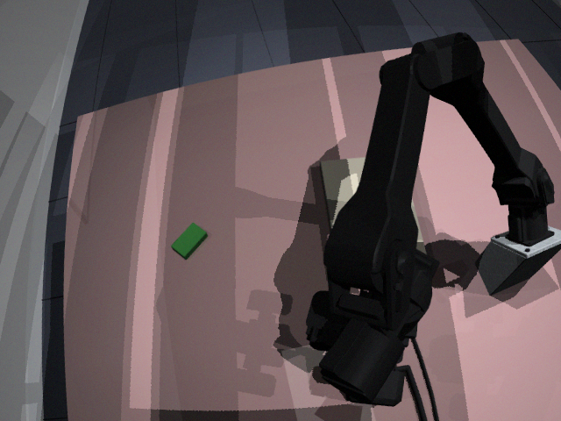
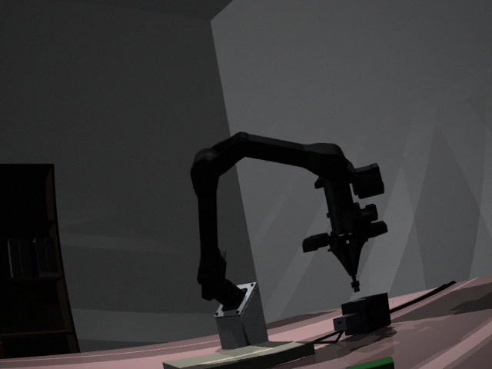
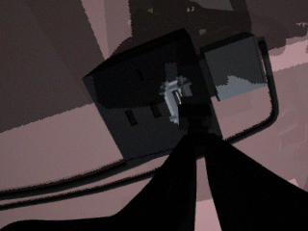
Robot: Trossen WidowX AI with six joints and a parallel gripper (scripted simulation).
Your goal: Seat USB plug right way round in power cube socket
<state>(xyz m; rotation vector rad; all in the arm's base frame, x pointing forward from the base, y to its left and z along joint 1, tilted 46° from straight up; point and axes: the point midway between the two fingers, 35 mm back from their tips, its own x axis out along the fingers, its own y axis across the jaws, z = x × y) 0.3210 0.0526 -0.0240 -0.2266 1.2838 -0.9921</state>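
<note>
Right now my gripper tip is 20 mm above the USB plug. From my gripper tip the other things lie so: beige slab (120 mm behind, 250 mm to the right, 120 mm below); then green block (220 mm ahead, 320 mm to the right, 130 mm below).
</note>
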